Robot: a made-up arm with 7 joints. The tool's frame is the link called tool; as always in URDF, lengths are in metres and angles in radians. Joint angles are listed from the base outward.
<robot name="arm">
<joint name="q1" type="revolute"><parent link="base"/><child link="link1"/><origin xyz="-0.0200 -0.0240 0.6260" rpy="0.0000 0.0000 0.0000"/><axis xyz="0 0 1"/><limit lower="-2.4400" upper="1.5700"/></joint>
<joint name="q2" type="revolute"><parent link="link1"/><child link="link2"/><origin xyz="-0.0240 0.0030 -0.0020" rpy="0.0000 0.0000 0.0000"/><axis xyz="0 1 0"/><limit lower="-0.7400" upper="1.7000"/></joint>
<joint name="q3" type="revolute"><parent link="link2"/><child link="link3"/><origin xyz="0.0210 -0.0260 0.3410" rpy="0.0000 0.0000 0.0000"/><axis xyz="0 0 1"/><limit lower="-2.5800" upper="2.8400"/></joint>
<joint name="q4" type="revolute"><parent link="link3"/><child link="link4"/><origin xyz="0.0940 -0.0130 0.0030" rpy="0.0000 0.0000 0.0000"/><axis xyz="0 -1 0"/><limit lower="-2.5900" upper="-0.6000"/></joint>
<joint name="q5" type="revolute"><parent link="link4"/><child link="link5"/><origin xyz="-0.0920 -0.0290 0.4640" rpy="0.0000 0.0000 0.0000"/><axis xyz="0 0 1"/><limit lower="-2.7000" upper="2.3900"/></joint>
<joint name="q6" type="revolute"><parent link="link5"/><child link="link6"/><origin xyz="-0.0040 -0.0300 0.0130" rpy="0.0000 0.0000 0.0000"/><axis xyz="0 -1 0"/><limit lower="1.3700" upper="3.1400"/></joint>
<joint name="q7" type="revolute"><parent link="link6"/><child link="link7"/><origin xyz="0.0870 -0.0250 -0.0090" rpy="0.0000 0.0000 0.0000"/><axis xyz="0 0 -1"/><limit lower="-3.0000" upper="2.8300"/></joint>
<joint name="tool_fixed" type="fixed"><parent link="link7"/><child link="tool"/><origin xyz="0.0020 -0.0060 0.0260" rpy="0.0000 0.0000 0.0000"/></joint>
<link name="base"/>
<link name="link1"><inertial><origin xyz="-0.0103 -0.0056 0.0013"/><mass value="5.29"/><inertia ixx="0.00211" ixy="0" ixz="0" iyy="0.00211" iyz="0" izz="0.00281"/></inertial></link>
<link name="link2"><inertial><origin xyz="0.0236 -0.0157 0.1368"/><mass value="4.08"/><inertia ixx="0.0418" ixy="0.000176" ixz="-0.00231" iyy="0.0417" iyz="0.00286" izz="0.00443"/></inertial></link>
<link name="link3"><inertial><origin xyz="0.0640 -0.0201 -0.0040"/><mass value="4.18"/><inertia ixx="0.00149" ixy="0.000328" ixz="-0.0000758" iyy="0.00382" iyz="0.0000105" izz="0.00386"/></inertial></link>
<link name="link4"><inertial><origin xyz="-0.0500 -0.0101 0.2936"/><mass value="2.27"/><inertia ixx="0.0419" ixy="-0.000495" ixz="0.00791" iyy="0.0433" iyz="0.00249" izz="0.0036"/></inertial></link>
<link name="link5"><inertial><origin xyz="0.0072 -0.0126 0.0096"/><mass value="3.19"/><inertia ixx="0.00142" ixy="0" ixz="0" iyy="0.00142" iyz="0" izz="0.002"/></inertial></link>
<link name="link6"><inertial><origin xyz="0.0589 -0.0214 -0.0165"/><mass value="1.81"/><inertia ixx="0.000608" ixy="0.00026" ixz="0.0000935" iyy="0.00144" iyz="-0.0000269" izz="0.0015"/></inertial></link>
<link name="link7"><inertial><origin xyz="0.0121 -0.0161 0.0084"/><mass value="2.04"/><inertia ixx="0.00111" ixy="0" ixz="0" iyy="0.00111" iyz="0" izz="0.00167"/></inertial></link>
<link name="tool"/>
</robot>
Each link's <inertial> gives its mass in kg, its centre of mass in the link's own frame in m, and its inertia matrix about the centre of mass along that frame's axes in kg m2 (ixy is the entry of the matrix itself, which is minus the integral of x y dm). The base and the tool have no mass. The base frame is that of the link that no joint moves.
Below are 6 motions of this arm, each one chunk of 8 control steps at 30 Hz.
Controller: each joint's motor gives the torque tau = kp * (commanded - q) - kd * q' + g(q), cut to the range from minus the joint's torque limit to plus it. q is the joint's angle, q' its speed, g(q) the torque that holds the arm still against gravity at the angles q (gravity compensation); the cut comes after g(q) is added. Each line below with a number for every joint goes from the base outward.
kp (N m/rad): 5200 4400 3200 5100 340 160 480
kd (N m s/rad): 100 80 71 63 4.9 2.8 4.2
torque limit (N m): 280 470 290 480 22 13 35
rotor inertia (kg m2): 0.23 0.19 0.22 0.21 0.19 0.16 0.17
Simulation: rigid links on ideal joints. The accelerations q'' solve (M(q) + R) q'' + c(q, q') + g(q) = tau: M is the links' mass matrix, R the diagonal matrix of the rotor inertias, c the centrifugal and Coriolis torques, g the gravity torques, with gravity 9.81 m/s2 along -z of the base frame. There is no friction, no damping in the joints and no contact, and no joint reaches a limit. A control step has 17 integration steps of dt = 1/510 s. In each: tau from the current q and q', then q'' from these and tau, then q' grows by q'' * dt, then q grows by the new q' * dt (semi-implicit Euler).
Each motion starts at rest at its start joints. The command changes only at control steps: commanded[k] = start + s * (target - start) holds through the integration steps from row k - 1 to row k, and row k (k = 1, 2, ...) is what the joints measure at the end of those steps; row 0 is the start. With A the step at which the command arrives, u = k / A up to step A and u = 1 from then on. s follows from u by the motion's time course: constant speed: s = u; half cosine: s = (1 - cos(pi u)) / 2; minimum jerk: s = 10 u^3 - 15 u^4 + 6 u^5; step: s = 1 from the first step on.
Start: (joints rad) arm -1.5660 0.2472 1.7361 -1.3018 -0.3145 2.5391 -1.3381
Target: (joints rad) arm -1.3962 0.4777 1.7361 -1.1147 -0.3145 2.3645 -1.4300
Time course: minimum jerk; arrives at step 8
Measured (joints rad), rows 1 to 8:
1: -1.5632 0.2500 1.7367 -1.2992 -0.3144 2.5370 -1.3396
2: -1.5482 0.2660 1.7395 -1.2837 -0.3144 2.5244 -1.3486
3: -1.5192 0.2995 1.7441 -1.2500 -0.3167 2.4959 -1.3673
4: -1.4824 0.3471 1.7474 -1.2047 -0.3220 2.4573 -1.3903
5: -1.4470 0.4002 1.7461 -1.1604 -0.3254 2.4188 -1.4109
6: -1.4210 0.4482 1.7391 -1.1282 -0.3218 2.3874 -1.4251
7: -1.4084 0.4812 1.7289 -1.1134 -0.3122 2.3660 -1.4306
8: -1.4060 0.4944 1.7211 -1.1127 -0.3030 2.3559 -1.4295

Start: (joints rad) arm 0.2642 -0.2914 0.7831 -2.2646 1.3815 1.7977 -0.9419
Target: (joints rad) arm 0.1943 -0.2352 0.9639 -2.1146 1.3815 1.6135 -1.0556
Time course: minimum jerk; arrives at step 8
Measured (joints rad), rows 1 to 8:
1: 0.2629 -0.2902 0.7849 -2.2624 1.3814 1.7968 -0.9436
2: 0.2560 -0.2841 0.7954 -2.2497 1.3807 1.7905 -0.9538
3: 0.2433 -0.2735 0.8198 -2.2230 1.3788 1.7709 -0.9764
4: 0.2283 -0.2614 0.8572 -2.1870 1.3768 1.7334 -1.0054
5: 0.2151 -0.2509 0.9008 -2.1510 1.3773 1.6813 -1.0321
6: 0.2063 -0.2436 0.9400 -2.1244 1.3814 1.6270 -1.0507
7: 0.2028 -0.2403 0.9656 -2.1123 1.3870 1.5869 -1.0583
8: 0.2019 -0.2392 0.9745 -2.1122 1.3901 1.5723 -1.0570

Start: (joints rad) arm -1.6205 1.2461 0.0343 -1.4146 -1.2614 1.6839 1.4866
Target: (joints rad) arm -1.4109 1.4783 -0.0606 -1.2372 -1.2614 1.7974 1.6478
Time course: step
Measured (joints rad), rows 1 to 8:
1: -1.5047 1.3995 -0.0979 -1.2048 -1.2444 1.7047 1.6055
2: -1.4336 1.4484 -0.0860 -1.2249 -1.2350 1.7515 1.7113
3: -1.3924 1.4940 -0.0386 -1.2459 -1.2665 1.8175 1.6518
4: -1.3784 1.5188 -0.0156 -1.2568 -1.2994 1.8681 1.6203
5: -1.3868 1.5171 -0.0236 -1.2546 -1.2968 1.8715 1.6535
6: -1.4045 1.4969 -0.0475 -1.2437 -1.2680 1.8294 1.6596
7: -1.4190 1.4726 -0.0696 -1.2327 -1.2453 1.7769 1.6427
8: -1.4244 1.4575 -0.0797 -1.2270 -1.2436 1.7501 1.6428

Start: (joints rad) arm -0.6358 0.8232 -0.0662 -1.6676 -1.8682 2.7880 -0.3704
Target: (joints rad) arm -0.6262 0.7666 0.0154 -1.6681 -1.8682 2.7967 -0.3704
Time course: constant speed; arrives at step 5
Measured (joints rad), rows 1 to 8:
1: -0.6383 0.8177 -0.0580 -1.6707 -1.8686 2.7843 -0.3706
2: -0.6376 0.8074 -0.0440 -1.6709 -1.8698 2.7806 -0.3708
3: -0.6336 0.7932 -0.0256 -1.6690 -1.8692 2.7815 -0.3705
4: -0.6284 0.7780 -0.0052 -1.6670 -1.8671 2.7888 -0.3702
5: -0.6240 0.7642 0.0145 -1.6661 -1.8661 2.7990 -0.3702
6: -0.6187 0.7580 0.0242 -1.6634 -1.8667 2.8102 -0.3701
7: -0.6182 0.7585 0.0259 -1.6643 -1.8672 2.8157 -0.3701
8: -0.6215 0.7634 0.0220 -1.6670 -1.8685 2.8115 -0.3703

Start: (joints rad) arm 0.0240 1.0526 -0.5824 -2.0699 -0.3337 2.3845 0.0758
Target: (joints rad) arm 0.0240 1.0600 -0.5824 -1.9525 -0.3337 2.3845 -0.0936
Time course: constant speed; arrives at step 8
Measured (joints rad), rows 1 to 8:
1: 0.0221 1.0567 -0.5825 -2.0569 -0.3313 2.3802 0.0551
2: 0.0222 1.0572 -0.5830 -2.0406 -0.3306 2.3753 0.0245
3: 0.0234 1.0557 -0.5832 -2.0242 -0.3326 2.3765 0.0051
4: 0.0246 1.0549 -0.5829 -2.0084 -0.3347 2.3836 -0.0124
5: 0.0251 1.0556 -0.5824 -1.9937 -0.3354 2.3905 -0.0352
6: 0.0250 1.0572 -0.5820 -1.9796 -0.3350 2.3919 -0.0576
7: 0.0245 1.0589 -0.5819 -1.9655 -0.3342 2.3880 -0.0778
8: 0.0241 1.0603 -0.5822 -1.9511 -0.3335 2.3828 -0.0986

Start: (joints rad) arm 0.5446 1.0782 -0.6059 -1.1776 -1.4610 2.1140 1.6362
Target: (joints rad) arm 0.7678 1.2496 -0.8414 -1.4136 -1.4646 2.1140 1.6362
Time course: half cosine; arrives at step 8
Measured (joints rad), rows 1 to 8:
1: 0.5516 1.0801 -0.6150 -1.1851 -1.4596 2.1134 1.6361
2: 0.5729 1.0898 -0.6409 -1.2080 -1.4558 2.1111 1.6359
3: 0.6070 1.1133 -0.6785 -1.2460 -1.4529 2.1075 1.6358
4: 0.6491 1.1508 -0.7194 -1.2942 -1.4549 2.1056 1.6360
5: 0.6928 1.1953 -0.7568 -1.3444 -1.4629 2.1088 1.6362
6: 0.7307 1.2354 -0.7872 -1.3869 -1.4728 2.1176 1.6364
7: 0.7567 1.2609 -0.8097 -1.4139 -1.4792 2.1277 1.6366
8: 0.7668 1.2672 -0.8230 -1.4210 -1.4788 2.1321 1.6366

